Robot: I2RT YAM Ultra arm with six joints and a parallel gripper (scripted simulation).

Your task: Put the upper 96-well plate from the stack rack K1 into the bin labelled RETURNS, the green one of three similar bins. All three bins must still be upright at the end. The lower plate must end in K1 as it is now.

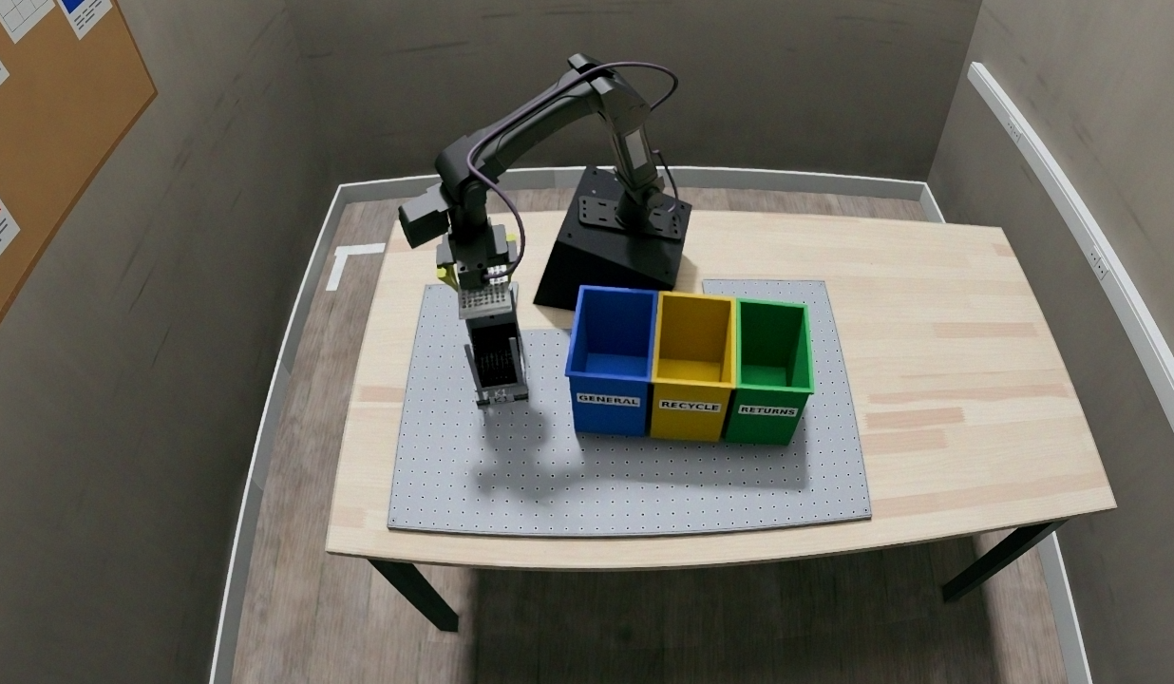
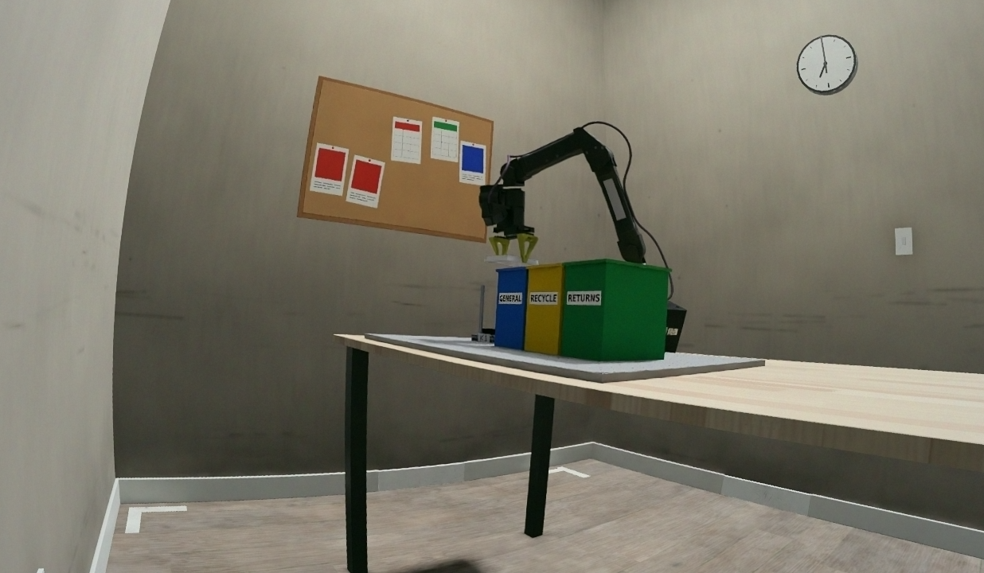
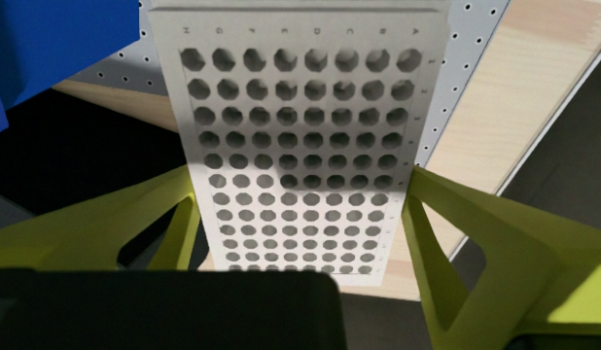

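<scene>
My hand is 110 mm short of the green returns bin, 470 mm to the right of it and 140 mm above it. The rest, counted from my hand: white 96-well plate right at my hand; then dark plate 200 mm below; then blue general bin 80 mm ahead, 210 mm to the left, 140 mm below.
</scene>
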